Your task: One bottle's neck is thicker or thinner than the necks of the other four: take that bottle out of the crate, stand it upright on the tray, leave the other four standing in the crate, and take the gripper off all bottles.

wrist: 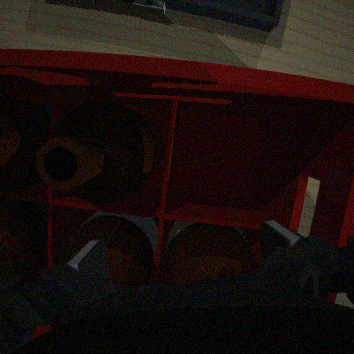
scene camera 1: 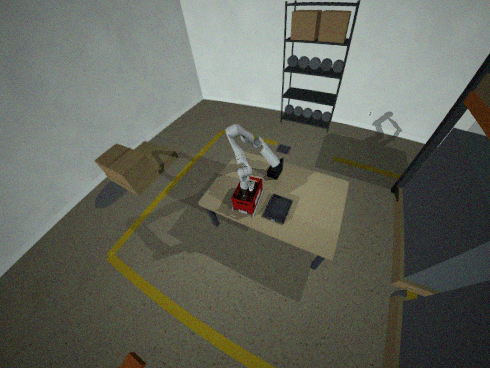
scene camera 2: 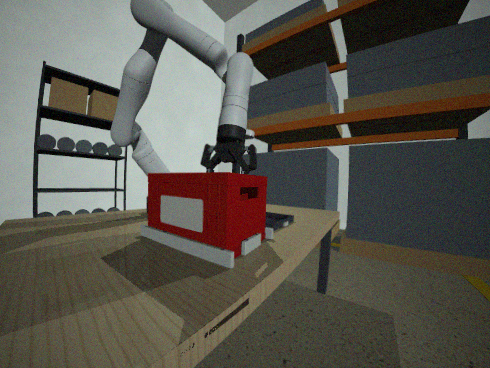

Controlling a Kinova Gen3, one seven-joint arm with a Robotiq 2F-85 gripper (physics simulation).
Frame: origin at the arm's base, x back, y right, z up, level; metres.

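Seen in the pictures: gripper, fingertip midpoint: (wrist: 183, 247); arm's base, link origin: (scene camera 1: 276, 164).
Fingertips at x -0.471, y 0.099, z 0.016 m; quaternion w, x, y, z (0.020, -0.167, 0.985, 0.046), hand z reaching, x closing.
Note:
Offsets run from my fingertips to a thing's top centre. "spot": to the spot under its first point. Level surfaces: height alone.
The red crate {dz +0.026, dx +0.060, dy +0.009 m} (scene camera 1: 246, 205) (scene camera 2: 217, 210) (wrist: 125, 62) stands on the table. In the wrist view, a brown bottle {dz +0.014, dx +0.069, dy -0.034 m} (wrist: 91, 161) shows its round neck opening in the far row. Another bottle {spot: dz -0.027, dx +0.126, dy -0.028 m} (wrist: 7, 145) is cut by the left edge. Two near-row bottles, one left of centre (wrist: 117, 245) and one right of centre (wrist: 205, 250), have their necks hidden by my gripper. A fifth bottle {spot: dz -0.036, dx +0.114, dy +0.042 m} (wrist: 20, 240) shows dimly at lower left. The far right compartment is empty. My gripper (scene camera 2: 230, 170) (wrist: 183, 247) is open over the near row, fingertips about rim height. The dark tray {dz -0.124, dx +0.079, dy -0.276 m} (scene camera 1: 278, 209) (scene camera 2: 280, 220) (wrist: 230, 11) holds no bottle. Neck thicknesses cannot be compared.
The tray lies beside the crate's long side on the wooden table {dz -0.149 m} (scene camera 1: 320, 210) (scene camera 2: 75, 280). Light grey strips {spot: dz -0.133, dx +0.007, dy +0.107 m} (scene camera 2: 187, 246) run along the crate's base. A compartment divider {dz -0.055, dx +0.022, dy -0.040 m} (wrist: 170, 150) stands between the far-row bottle and the empty compartment. Tall shelves stand beyond the table.

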